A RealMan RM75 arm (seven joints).
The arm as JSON. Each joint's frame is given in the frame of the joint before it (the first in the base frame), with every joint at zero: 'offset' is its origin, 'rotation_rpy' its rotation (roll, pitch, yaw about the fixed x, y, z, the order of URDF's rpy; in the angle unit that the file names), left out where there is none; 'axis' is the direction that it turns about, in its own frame. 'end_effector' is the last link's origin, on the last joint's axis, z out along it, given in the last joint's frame.
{
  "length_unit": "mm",
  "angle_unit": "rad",
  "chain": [
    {
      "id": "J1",
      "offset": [
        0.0,
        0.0,
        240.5
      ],
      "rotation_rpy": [
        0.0,
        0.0,
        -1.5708
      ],
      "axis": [
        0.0,
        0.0,
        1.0
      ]
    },
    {
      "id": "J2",
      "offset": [
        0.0,
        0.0,
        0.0
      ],
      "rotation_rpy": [
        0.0,
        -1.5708,
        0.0
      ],
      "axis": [
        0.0,
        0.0,
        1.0
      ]
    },
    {
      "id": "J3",
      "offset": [
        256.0,
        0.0,
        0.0
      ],
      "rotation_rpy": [
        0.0,
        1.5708,
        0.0
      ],
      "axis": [
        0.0,
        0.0,
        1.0
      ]
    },
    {
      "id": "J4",
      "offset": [
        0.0,
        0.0,
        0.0
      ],
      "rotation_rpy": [
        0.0,
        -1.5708,
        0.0
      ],
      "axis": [
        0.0,
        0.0,
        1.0
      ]
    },
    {
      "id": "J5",
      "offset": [
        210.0,
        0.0,
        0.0
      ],
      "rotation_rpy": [
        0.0,
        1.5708,
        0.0
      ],
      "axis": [
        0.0,
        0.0,
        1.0
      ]
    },
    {
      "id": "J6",
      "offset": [
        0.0,
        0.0,
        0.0
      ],
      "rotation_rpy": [
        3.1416,
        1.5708,
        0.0
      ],
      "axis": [
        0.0,
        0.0,
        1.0
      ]
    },
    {
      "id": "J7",
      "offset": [
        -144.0,
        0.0,
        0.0
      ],
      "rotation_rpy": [
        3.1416,
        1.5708,
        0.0
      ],
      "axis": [
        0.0,
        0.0,
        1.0
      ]
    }
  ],
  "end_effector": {
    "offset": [
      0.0,
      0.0,
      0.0
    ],
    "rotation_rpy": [
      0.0,
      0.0,
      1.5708
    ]
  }
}
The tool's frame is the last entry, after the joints.
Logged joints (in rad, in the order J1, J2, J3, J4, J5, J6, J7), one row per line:
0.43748, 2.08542, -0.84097, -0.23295, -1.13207, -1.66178, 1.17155
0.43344, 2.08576, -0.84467, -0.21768, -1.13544, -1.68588, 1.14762
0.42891, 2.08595, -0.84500, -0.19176, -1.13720, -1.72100, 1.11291
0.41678, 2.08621, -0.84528, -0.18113, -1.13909, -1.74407, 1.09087
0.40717, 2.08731, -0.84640, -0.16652, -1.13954, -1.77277, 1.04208
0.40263, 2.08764, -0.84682, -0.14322, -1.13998, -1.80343, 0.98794
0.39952, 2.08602, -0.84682, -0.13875, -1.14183, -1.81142, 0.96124
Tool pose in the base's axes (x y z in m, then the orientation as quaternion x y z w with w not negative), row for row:
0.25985, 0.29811, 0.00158, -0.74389, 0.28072, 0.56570, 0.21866
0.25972, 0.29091, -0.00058, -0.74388, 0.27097, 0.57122, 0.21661
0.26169, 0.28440, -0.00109, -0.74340, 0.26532, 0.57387, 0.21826
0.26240, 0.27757, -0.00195, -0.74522, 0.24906, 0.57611, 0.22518
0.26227, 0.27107, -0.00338, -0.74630, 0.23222, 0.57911, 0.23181
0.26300, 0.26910, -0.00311, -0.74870, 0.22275, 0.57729, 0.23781
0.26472, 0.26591, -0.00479, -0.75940, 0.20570, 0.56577, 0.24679
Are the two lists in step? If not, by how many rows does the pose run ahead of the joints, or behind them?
The pose runs 1 row ahead of the joints: the pose in row i belongs to the joints in row i + 1.
